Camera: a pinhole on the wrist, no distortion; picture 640 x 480 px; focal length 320.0 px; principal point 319.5 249.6 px. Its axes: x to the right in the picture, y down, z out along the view. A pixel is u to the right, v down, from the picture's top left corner.
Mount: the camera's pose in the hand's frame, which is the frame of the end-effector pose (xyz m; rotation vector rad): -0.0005 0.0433 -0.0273 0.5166 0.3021 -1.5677
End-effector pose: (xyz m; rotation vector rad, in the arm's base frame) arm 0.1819 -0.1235 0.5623 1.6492 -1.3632 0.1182
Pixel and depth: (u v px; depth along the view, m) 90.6 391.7 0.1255
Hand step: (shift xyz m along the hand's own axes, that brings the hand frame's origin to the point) 0.0374 0.0554 0.1319
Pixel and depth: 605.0 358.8 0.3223
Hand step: 0.0629 -0.3726 0.1198
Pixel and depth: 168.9 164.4 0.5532
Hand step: -0.2229 0.0073 0.5598
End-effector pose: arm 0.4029 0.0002 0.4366 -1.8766 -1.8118 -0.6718
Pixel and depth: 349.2 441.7 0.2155
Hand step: 0.0975 -0.0893 0.1634
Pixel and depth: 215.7 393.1 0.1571
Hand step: 0.0475 0.0052 0.1415
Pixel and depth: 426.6 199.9 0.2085
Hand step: -0.0618 -0.1176 0.1133
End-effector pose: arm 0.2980 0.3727 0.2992 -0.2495 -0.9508 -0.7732
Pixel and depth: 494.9 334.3 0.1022
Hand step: 0.0119 -0.0575 0.0359
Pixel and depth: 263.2 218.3 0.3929
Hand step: -0.0932 -0.0874 0.3401
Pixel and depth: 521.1 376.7 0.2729
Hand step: 0.0684 -0.2479 0.1347
